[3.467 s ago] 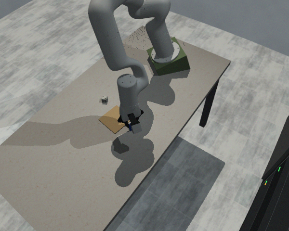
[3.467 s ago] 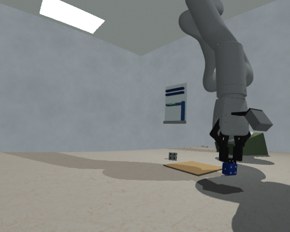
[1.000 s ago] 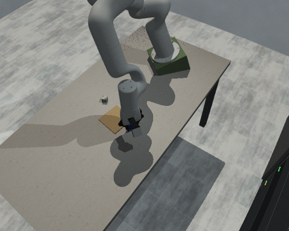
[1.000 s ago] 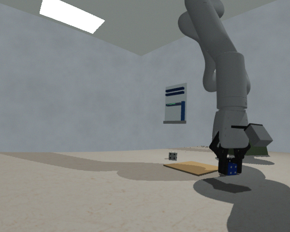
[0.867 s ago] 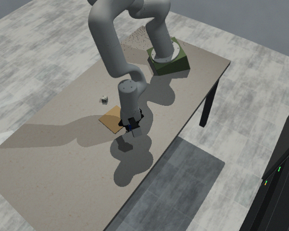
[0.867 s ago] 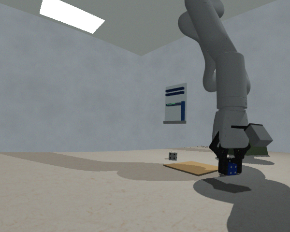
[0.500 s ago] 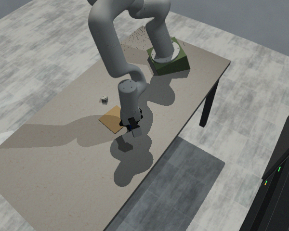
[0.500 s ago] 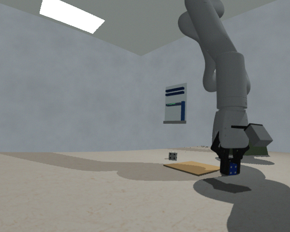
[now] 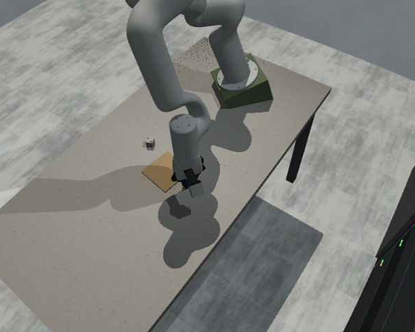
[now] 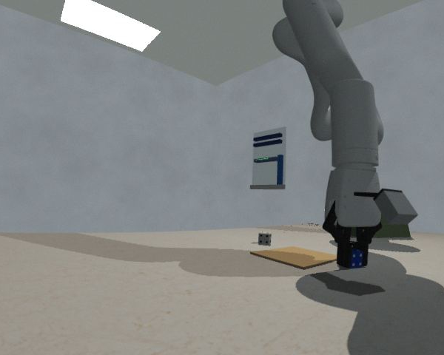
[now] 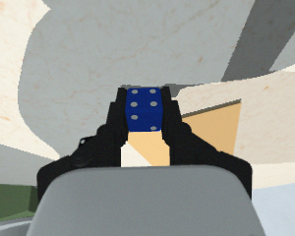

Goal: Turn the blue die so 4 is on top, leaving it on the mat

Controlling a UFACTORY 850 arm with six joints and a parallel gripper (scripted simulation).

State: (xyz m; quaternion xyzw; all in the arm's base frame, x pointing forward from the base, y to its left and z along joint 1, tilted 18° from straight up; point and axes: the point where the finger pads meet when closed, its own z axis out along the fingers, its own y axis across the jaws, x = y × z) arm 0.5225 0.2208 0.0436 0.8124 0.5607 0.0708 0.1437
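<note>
Now: the tan mat 20 mm ahead of my hand, 110 mm to the right of it and 20 mm below it. Round my hand: white die (30 mm behind, 260 mm to the right, 10 mm below); black die (100 mm behind, 50 mm to the right, 10 mm below); blue die (10 mm below).
</note>
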